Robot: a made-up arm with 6 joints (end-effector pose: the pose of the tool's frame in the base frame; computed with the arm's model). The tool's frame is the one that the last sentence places.
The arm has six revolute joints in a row. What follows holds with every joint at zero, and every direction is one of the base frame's.
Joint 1 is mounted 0.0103 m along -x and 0.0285 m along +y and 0.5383 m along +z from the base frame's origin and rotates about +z.
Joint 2 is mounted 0.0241 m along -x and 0.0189 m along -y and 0.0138 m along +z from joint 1 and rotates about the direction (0.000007, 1, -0.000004).
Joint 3 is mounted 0.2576 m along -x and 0.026 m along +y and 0.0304 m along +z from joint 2 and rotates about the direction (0.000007, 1, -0.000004).
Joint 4 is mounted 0.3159 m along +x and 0.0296 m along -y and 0.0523 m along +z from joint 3 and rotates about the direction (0.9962, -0.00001, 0.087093).
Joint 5 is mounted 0.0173 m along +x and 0.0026 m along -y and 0.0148 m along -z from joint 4 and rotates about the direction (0.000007, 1, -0.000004).
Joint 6 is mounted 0.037 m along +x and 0.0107 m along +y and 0.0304 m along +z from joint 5 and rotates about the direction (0.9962, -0.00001, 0.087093).
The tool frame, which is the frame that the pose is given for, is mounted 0.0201 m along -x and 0.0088 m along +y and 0.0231 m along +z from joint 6; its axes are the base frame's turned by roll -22.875, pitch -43.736 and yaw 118.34 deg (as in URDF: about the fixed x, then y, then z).
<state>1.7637 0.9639 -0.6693 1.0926 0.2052 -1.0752</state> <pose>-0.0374 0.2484 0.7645 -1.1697 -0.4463 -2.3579</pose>
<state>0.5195 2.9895 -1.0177 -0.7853 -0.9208 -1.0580</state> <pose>0.1116 0.1162 0.2492 -0.3583 -1.2035 -2.6833</pose>
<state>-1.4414 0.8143 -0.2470 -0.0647 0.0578 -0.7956</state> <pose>0.0209 -0.1281 0.6327 0.5600 -0.0238 0.4053</pose>
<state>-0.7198 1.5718 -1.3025 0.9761 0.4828 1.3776</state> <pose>0.2475 -0.2488 0.7598 1.3466 -2.5877 -0.6225</pose>
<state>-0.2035 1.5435 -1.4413 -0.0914 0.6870 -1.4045</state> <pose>0.3497 -0.0354 0.8140 0.3262 1.0352 1.6730</pose>
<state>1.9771 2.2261 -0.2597 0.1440 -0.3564 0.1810</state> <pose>-0.0422 0.1437 0.3966 0.9964 1.7040 2.0145</pose>
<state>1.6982 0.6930 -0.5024 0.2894 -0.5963 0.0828</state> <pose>-0.0069 0.1557 0.7727 -1.4529 0.7516 -2.1169</pose>
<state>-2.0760 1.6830 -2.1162 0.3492 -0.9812 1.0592</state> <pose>-0.1807 -0.1958 0.9991 -1.6895 -1.2093 1.2881</pose>
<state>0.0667 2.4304 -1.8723 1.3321 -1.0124 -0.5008</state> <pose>0.4835 0.0206 0.6084 0.3387 -1.3940 0.7588</pose>
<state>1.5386 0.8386 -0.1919 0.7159 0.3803 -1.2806</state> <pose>-0.0088 0.1888 0.6102 -0.6339 -1.1294 -2.4713</pose>
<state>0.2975 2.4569 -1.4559 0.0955 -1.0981 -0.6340</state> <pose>0.3913 0.1570 0.4778 0.0741 -0.3681 2.0743</pose>
